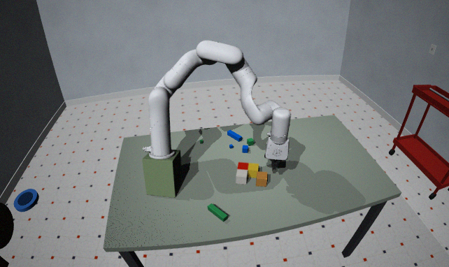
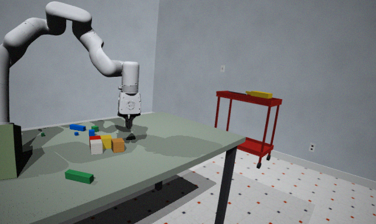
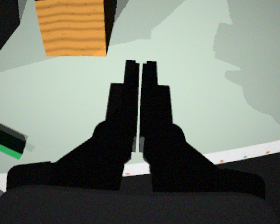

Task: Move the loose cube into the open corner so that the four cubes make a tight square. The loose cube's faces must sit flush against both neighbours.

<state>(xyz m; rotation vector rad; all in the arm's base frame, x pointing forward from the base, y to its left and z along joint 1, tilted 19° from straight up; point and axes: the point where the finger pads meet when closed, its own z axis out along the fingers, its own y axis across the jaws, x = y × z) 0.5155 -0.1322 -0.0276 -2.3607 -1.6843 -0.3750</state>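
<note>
Now: hand 5 cm past the orange cube, 2 cm to the right of it and 10 cm above it. Round my hand: long green block (29 cm behind, 14 cm to the right, 11 cm below).
</note>
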